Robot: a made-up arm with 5 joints.
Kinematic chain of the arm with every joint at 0, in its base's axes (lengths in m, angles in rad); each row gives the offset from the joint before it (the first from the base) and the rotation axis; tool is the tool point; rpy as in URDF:
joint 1: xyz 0 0 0.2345 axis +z
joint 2: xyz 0 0 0 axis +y
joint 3: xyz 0.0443 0 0.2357 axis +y
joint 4: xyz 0.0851 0 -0.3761 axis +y
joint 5: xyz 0.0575 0 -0.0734 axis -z
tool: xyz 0 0 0 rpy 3.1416 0 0
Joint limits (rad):
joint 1: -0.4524..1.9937
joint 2: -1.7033..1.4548
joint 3: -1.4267..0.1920
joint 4: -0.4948..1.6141
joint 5: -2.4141..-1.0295
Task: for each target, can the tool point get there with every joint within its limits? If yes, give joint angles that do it. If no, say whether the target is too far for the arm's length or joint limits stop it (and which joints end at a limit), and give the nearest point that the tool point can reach.
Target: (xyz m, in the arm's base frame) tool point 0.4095 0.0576 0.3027
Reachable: yes | joints 0.1397 -0.2269 -0.8802 1.2190 -1.4832
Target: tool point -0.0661 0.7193 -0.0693
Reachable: no: too far | nearest point -0.0504 0.5487 0.0028 | short by 0.186 m
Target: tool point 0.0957 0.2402 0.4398
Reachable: yes | joints 1.1916 -1.2429 -0.2330 0.1451 -1.6665
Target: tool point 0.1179 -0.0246 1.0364
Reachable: no: too far | nearest point 0.0869 -0.0181 0.8256 | short by 0.213 m
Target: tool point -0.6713 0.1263 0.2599
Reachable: no: joint limits stop it (at a limit: joint 2, joint 3) | nearest point -0.2299 0.0433 0.1782 | short by 0.456 m
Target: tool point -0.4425 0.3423 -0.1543
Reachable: no: joint limits stop it (at a limit: joint 1, joint 3) | nearest point -0.1927 0.4282 -0.1353 | short by 0.265 m
